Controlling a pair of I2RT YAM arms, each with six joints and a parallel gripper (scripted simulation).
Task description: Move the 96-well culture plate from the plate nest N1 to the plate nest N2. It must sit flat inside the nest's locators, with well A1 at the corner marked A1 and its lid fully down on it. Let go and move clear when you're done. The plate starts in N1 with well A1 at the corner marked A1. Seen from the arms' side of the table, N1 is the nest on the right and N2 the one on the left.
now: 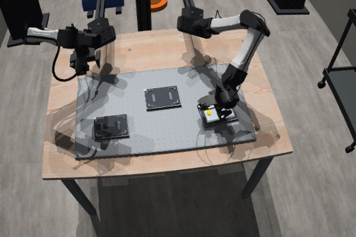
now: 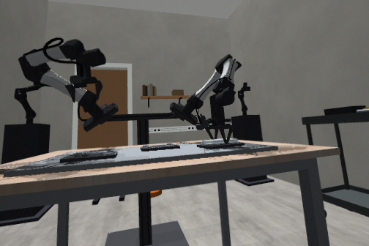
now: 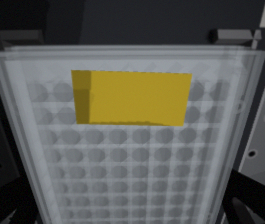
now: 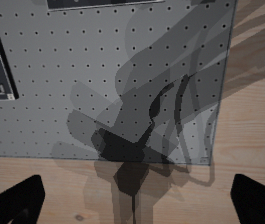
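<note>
My left gripper is now right at the 96-well culture plate. From my left hand the other things lie so: plate nest (24 cm to the right, 13 cm behind, 2 cm below); nest N2 (2 cm below); nest N1 (50 cm to the right, 2 cm below).
</note>
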